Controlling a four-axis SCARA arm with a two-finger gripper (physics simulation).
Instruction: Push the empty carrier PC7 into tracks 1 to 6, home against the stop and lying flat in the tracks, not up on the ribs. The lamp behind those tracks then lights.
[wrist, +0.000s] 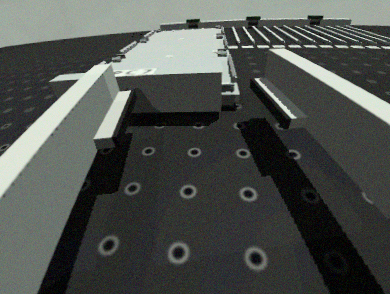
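The carrier PC7 (170, 52) is a long pale flat-topped tray, seen end-on, with its grey near end wall facing me. It reaches away over the left-hand tracks towards the light stop bar (225, 23). Its far end is small; contact with the stop, and whether it lies flat or on ribs, cannot be told. My gripper (192, 73) is shut with nothing held; a gap shows between its fingers, at the carrier's near end. Finger contact with the end wall is unclear. The lamp (193, 23) behind the carrier's tracks looks dark green, with no glow.
More tracks with thin white ribs (295, 36) run to the right of the carrier, with pale number labels at their near ends. Two more dark green lamps (253, 20) (315, 20) stand along the stop. The dark deck (165, 215) has ringed holes.
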